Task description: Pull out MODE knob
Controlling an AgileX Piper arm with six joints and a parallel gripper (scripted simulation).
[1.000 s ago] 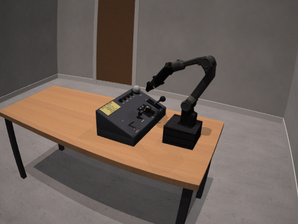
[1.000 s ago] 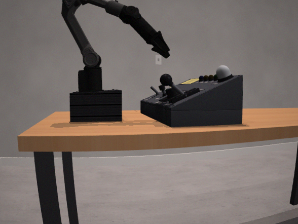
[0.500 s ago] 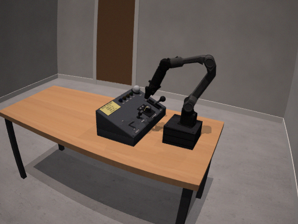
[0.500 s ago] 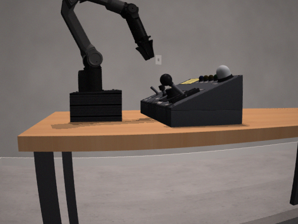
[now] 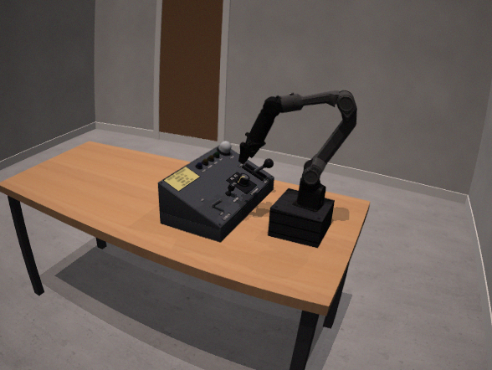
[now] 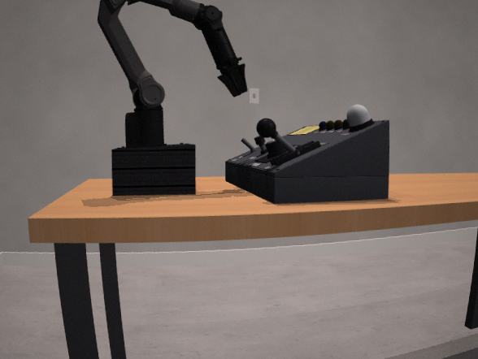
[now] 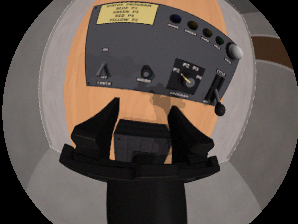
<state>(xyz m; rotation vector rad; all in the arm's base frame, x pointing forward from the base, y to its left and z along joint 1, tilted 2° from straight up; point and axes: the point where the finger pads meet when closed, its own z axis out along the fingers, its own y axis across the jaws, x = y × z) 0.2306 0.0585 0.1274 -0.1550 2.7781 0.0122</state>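
Right now the mode knob is 13 cm below my hand, 6 cm ahead of it and 1 cm to the left of it. Round my hand: ball-topped lever 24 cm to the right, 13 cm below, 6 cm ahead; then dial 14 cm below, 10 cm to the right, 8 cm ahead; then dark console 16 cm below, 10 cm ahead, 5 cm to the right.
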